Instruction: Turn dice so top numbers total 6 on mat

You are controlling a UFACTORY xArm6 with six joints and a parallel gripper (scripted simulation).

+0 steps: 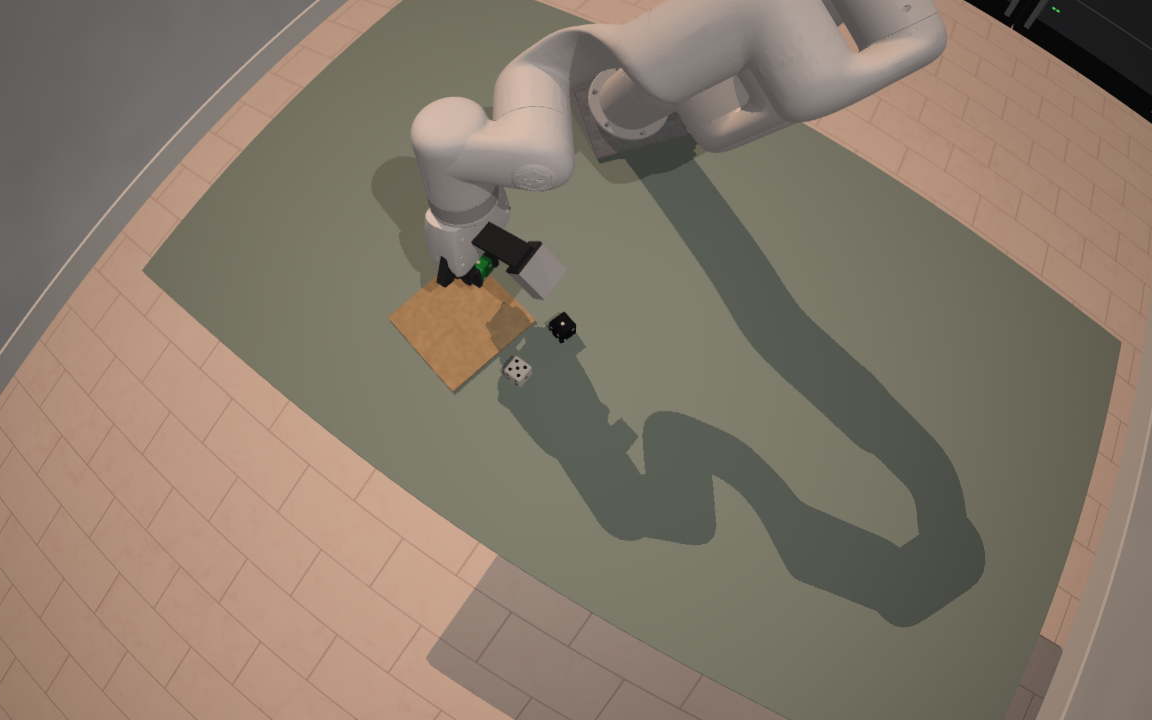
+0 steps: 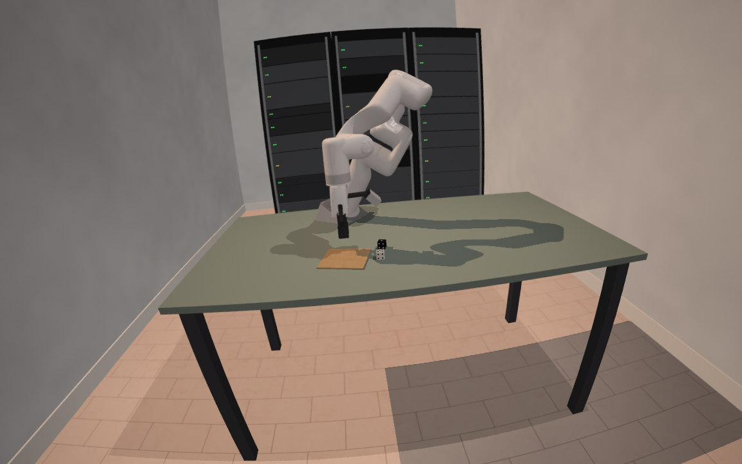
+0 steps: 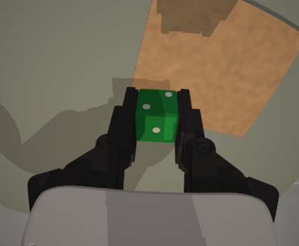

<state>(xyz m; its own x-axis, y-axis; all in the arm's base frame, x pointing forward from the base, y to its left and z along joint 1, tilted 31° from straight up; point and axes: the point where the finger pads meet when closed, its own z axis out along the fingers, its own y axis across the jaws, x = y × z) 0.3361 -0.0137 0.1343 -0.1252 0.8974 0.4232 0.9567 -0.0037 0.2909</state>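
The brown mat lies 70 mm below my hand, 50 mm ahead of it and 10 mm to the left of it. Round my hand: white die (110 mm to the left, 60 mm below, 60 mm ahead); then black die (120 mm to the left, 60 mm below, 20 mm behind); then green die (10 mm below).
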